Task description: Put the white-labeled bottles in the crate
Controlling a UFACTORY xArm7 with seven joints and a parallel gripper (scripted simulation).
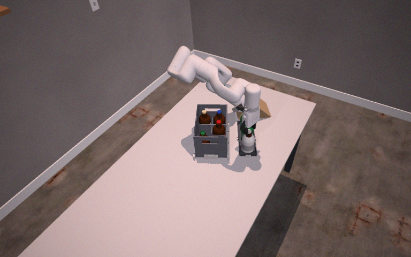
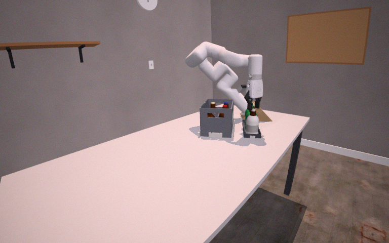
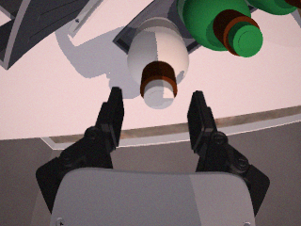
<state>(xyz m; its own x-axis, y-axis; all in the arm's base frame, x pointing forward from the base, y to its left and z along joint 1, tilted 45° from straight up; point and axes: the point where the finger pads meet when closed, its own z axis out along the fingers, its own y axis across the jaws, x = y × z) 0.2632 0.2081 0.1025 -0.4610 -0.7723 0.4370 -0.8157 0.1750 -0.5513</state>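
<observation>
Right now my hand is 90 mm above the white-labeled bottle. From my hand the other things lie so: grey crate: 220 mm to the right, 90 mm below, 20 mm behind; dark tray: 170 mm below, 80 mm behind, 20 mm to the right.
</observation>
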